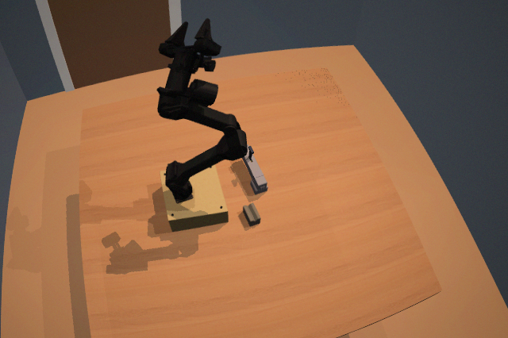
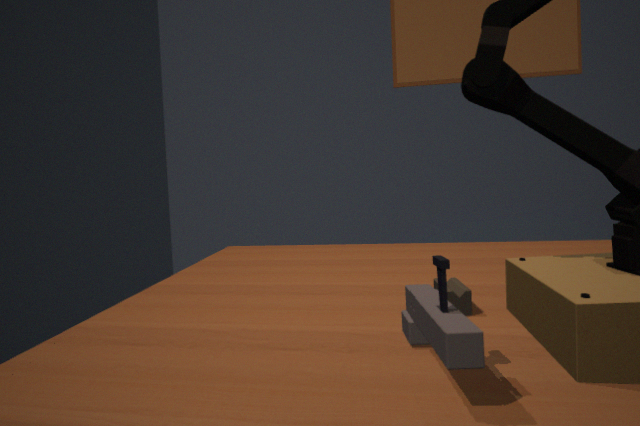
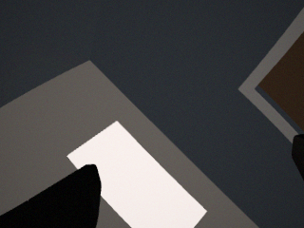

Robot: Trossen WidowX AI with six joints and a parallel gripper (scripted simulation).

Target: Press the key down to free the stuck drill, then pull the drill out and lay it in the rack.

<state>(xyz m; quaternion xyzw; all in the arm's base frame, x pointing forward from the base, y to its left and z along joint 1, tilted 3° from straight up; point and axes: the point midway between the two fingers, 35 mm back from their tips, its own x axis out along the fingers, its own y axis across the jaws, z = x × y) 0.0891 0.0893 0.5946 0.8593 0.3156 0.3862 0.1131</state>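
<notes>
Now: gripper tip 60 cm above the dark key, 16 cm short of it and 5 cm to the left of it. Also, from my gripper tip: rack: 68 cm below, 24 cm to the right, 7 cm ahead; drill: 65 cm below, 16 cm ahead, 10 cm to the right; grey housing: 66 cm below, 16 cm ahead, 8 cm to the right.
</notes>
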